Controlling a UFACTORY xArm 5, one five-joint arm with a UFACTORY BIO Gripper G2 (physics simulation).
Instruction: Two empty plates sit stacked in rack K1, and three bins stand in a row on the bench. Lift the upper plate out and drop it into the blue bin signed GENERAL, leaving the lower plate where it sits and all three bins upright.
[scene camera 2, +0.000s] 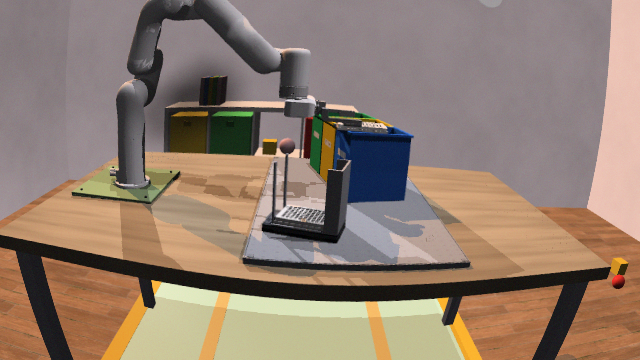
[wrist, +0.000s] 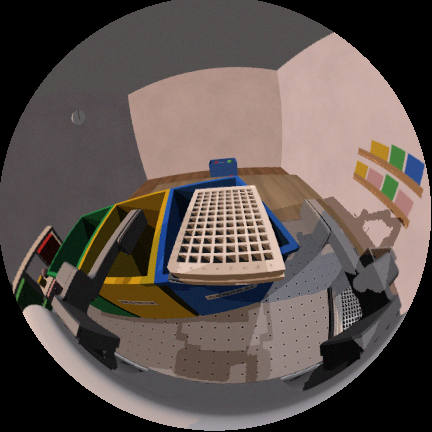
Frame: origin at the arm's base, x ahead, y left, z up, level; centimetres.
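Seen in the pictures: hand, tool point: (scene camera 2: 349, 117) (wrist: 220, 228); arm's base, link origin: (scene camera 2: 132, 182).
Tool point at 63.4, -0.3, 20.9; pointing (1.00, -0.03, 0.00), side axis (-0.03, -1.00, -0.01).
Offsets run from my tool point to a thing's top centre, as dx, dy, dz. Level surfaces: height alone.
The white upper plate {+3.2, -0.3, -1.2} (scene camera 2: 375, 126) (wrist: 225, 230) lies roughly level at the mouth of the blue GENERAL bin {+6.9, +1.2, -2.7} (scene camera 2: 380, 167) (wrist: 200, 290). Whether it touches the rim cannot be told. My gripper (scene camera 2: 354, 119) (wrist: 226, 221) is open, with one finger on each side of the plate and a gap between each finger and the plate. The lower plate {-9.8, -25.2, -17.2} (scene camera 2: 302, 214) (wrist: 351, 307) sits flat in rack K1 {-10.7, -25.0, -5.9} (scene camera 2: 339, 200). The yellow bin {+4.2, +13.9, -2.7} (scene camera 2: 328, 150) (wrist: 170, 300) and the green bin {+1.5, +26.6, -2.7} (scene camera 2: 316, 150) (wrist: 70, 250) stand upright beside the upright blue bin.
The bins and the rack stand on a grey perforated board {dz -20.6} (scene camera 2: 425, 245) (wrist: 295, 320) on the wooden bench {dz -21.9} (scene camera 2: 200, 235). A thin post with a brown ball (scene camera 2: 287, 146) rises behind the rack. A shelf unit (scene camera 2: 255, 132) with coloured boxes stands behind the bench.
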